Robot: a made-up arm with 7 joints. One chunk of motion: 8 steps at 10 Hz.
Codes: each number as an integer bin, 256 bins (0 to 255) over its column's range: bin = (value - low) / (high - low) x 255, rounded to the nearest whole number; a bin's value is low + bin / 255 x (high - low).
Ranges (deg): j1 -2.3..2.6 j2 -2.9..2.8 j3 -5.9..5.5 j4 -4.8..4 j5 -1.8..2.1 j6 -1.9..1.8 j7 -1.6..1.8
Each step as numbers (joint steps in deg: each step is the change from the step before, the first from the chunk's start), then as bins.
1 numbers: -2.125 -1.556 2.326 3.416 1.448 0.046 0.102
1 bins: 9 60 184 238 212 134 128
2 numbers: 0.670 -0.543 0.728 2.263 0.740 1.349 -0.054
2 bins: 155 105 148 205 166 224 116
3 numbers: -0.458 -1.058 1.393 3.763 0.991 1.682 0.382
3 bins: 96 82 163 248 182 247 149
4 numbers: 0.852 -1.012 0.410 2.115 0.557 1.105 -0.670
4 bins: 164 84 141 200 154 207 70
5 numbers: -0.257 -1.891 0.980 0.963 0.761 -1.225 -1.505
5 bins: 106 45 154 167 167 47 7
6 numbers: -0.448 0.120 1.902 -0.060 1.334 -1.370 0.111
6 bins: 96 135 175 137 205 37 128
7 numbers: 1.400 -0.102 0.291 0.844 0.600 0.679 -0.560
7 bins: 193 125 138 164 157 178 78
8 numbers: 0.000 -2.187 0.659 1.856 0.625 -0.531 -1.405
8 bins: 120 32 147 193 159 94 15
